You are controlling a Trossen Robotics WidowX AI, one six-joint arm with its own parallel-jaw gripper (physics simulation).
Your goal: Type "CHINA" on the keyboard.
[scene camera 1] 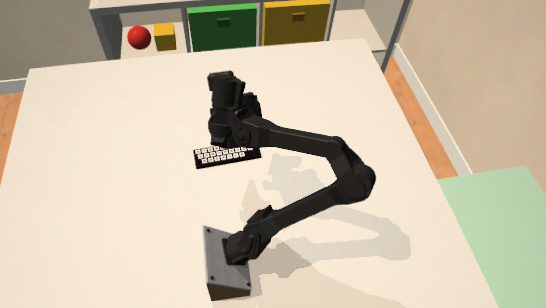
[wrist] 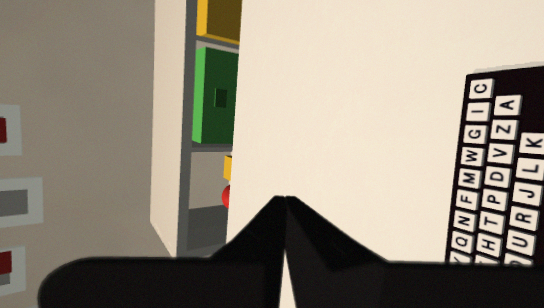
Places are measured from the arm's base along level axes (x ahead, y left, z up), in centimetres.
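Pixels of known places: gripper, fingertip midpoint: [wrist: 283, 206]; arm's base at its link origin: [scene camera 1: 233, 252].
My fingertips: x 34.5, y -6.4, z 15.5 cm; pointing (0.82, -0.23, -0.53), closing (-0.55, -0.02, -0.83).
Note:
For each thing: its top centre in the pictures, then the offset to it from my fingertips. Level surfaces: height alone.
- C key at its top centre: [wrist: 480, 88] dx +2.0, dy -7.1, dz -21.9 cm
- I key at its top centre: [wrist: 477, 111] dx +2.1, dy -5.2, dz -21.9 cm
- N key at its top centre: [wrist: 463, 220] dx +2.1, dy +4.4, dz -21.9 cm
- H key at its top centre: [wrist: 488, 244] dx +0.2, dy +5.8, dz -21.9 cm
- white table at its surface level: dz -23.5 cm
A small black keyboard [scene camera 1: 200, 165] [wrist: 529, 95] with white keys lies on the table, partly hidden under the arm in the scene view. In the wrist view it stands sideways at the right edge, cut off by the frame and the gripper. The C key [wrist: 481, 88] and I key [wrist: 478, 111] are at its upper end, with the A key [wrist: 508, 105] beside them. The N key [wrist: 464, 220] and H key [wrist: 489, 245] are lower down. My gripper [wrist: 283, 206] is shut and empty, its tips apart from the keyboard in the wrist view. The scene view does not show the fingertips clearly.
The white table [scene camera 1: 110, 125] [wrist: 350, 100] carries my arm's grey base plate [scene camera 1: 216, 260]. Behind it, a shelf holds a green box [scene camera 1: 223, 35] [wrist: 220, 115], a yellow box [scene camera 1: 296, 27] [wrist: 222, 20], a red ball [scene camera 1: 139, 37] and a yellow block [scene camera 1: 164, 37].

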